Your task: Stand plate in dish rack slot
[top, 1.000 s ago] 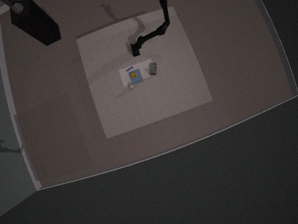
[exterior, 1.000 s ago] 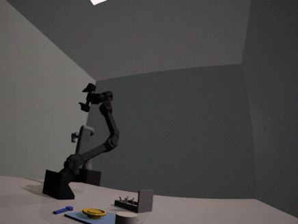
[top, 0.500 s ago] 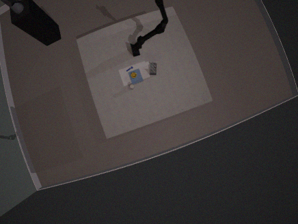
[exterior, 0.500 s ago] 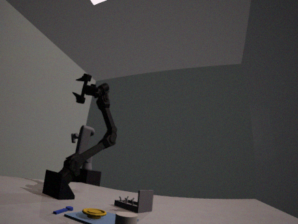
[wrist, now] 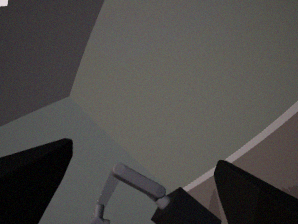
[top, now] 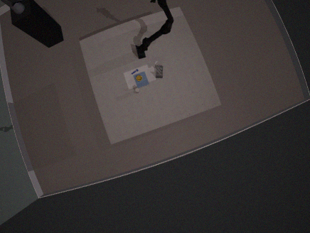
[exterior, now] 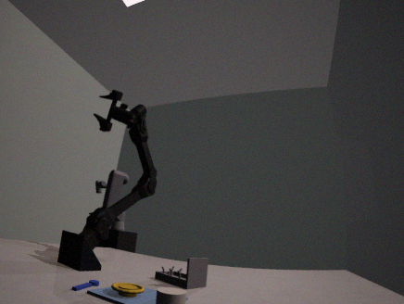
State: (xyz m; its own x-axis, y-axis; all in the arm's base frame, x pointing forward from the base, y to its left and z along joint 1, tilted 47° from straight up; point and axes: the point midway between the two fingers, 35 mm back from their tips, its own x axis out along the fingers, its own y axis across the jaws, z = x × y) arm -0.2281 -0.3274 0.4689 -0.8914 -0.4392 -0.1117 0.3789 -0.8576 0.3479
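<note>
Right now my gripper tip is 63 cm above the yellow plate, 50 cm short of it and 21 cm to the left of it. From my gripper tip the other things lie so: blue bar: 64 cm below, 40 cm ahead, 23 cm to the right; blue flat mat: 64 cm below, 51 cm ahead, 20 cm to the right; grey dish rack: 62 cm below, 50 cm ahead, 1 cm to the left.
</note>
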